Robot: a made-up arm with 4 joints. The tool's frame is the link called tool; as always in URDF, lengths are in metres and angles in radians.
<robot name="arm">
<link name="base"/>
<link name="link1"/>
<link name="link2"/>
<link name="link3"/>
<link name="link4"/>
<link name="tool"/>
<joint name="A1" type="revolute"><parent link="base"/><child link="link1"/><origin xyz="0 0 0.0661" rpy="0 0 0"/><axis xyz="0 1 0"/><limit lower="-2.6" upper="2.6"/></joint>
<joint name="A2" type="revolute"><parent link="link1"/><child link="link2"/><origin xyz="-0.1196 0.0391 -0.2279" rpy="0 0 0"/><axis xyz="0 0 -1"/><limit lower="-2.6" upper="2.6"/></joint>
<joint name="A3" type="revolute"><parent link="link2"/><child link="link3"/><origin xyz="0.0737 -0.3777 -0.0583" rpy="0 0 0"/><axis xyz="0 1 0"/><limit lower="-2.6" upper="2.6"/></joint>
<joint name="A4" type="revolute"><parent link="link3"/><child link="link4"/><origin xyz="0.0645 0.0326 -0.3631" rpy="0 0 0"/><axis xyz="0 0 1"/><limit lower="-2.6" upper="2.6"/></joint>
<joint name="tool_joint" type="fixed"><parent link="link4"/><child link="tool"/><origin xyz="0.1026 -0.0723 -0.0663" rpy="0 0 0"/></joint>
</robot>
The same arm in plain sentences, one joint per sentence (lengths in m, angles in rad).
The arm has four revolute joints in a row. What follows holds with every joint at zero, and every direction is one of the base frame's.
The first joint lies 0.0661 m along +z from the base frame's origin and turns about +y, from -2.6 to 2.6 rad.
The second joint lies 0.1196 m along -x and 0.0391 m along +y and 0.2279 m along -z from the first joint and turns about -z, from -2.6 to 2.6 rad.
The third joint lies 0.0737 m along +x and 0.3777 m along -y and 0.0583 m along -z from the second joint and turns about +y, from -2.6 to 2.6 rad.
The fourth joint lies 0.0645 m along +x and 0.0326 m along +y and 0.3631 m along -z from the third joint and turns about +z, from -2.6 to 2.6 rad.
The tool frame, which is the frame that the pose is given for, lies 0.1026 m along +x and 0.0723 m along -y and 0.0663 m along -z from the fourth joint; its axes are parallel to the base frame's.

